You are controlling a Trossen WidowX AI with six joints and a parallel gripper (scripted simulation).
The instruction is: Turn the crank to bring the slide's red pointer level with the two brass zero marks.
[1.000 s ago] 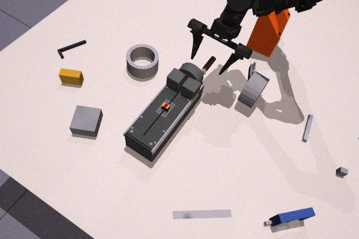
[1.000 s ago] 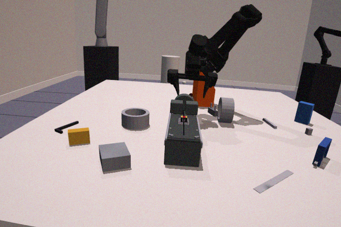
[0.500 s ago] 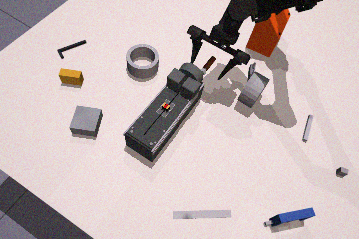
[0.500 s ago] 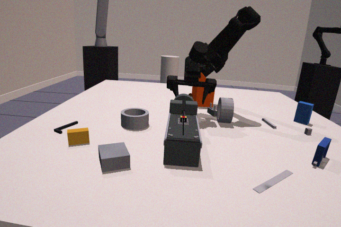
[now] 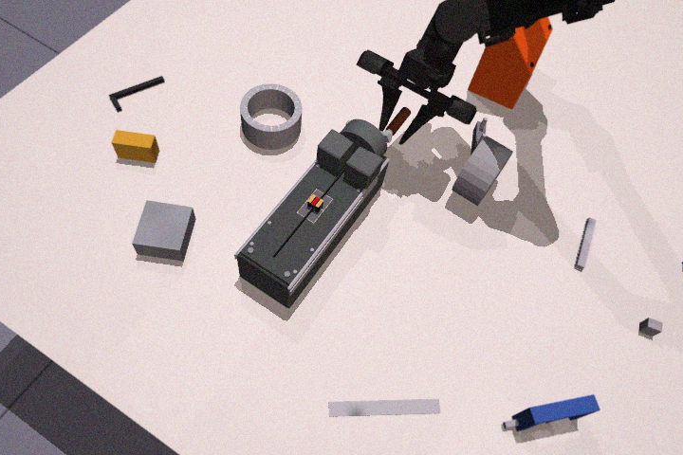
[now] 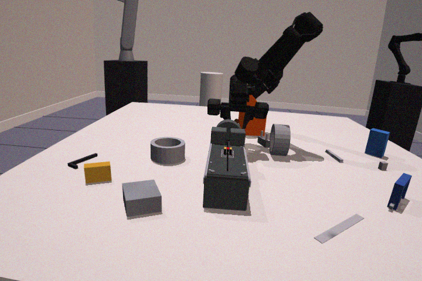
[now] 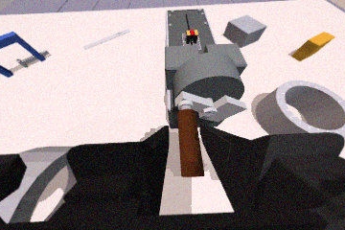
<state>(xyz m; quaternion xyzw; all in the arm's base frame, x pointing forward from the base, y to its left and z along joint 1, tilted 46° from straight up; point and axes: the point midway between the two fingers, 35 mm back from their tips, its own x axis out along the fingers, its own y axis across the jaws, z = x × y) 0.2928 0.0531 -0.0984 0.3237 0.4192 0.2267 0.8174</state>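
Now: the crank handle 2 cm behind my gripper tip and 2 cm above it. The rest, counted from my gripper tip: grey strip (31 cm ahead, 23 cm to the left, 8 cm below); then red pointer (17 cm ahead, 1 cm to the right); then grey cube (32 cm ahead, 17 cm to the right, 6 cm below).
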